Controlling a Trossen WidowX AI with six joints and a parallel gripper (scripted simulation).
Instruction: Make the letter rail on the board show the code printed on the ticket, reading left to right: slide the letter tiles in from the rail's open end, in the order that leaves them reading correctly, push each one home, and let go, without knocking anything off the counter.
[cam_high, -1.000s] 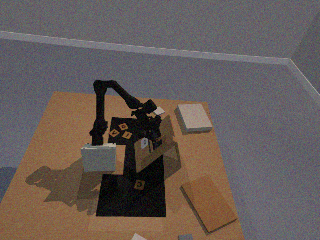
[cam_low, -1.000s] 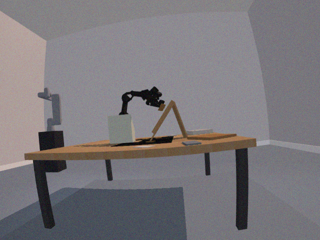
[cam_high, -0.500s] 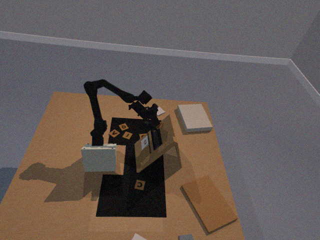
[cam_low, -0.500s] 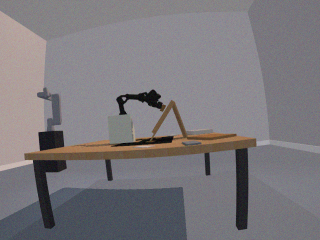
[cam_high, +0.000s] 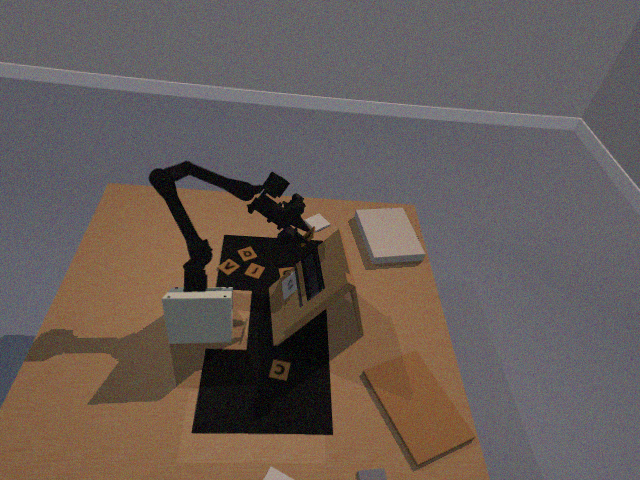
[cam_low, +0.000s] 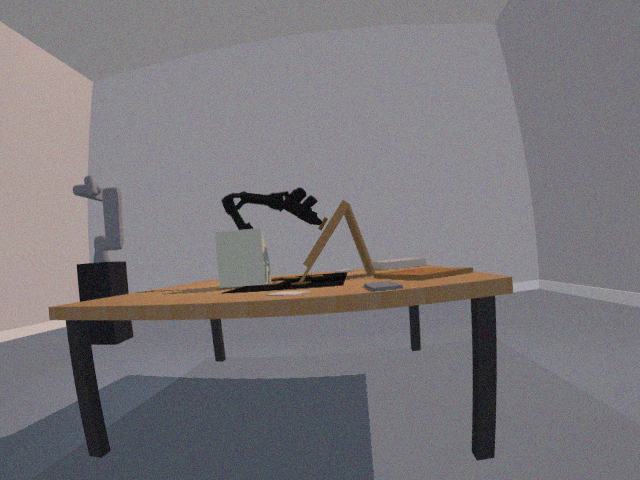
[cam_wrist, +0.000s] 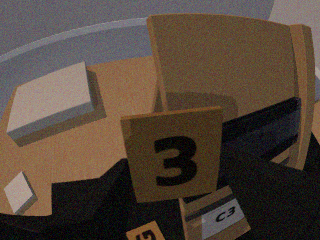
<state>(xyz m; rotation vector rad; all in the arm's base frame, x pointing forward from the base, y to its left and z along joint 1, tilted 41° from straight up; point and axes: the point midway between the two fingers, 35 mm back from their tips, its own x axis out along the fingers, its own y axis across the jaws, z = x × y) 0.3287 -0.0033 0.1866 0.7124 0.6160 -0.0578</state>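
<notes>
The white ticket is 6 cm behind my gripper tip, 8 cm to the right of it and 15 cm below it. Also, from my gripper tip: letter tile (5 cm behind, 5 cm to the left, 23 cm below); black mat (16 cm behind, 14 cm to the right, 24 cm below); small white pad (11 cm ahead, 32 cm to the left, 23 cm below).
</notes>
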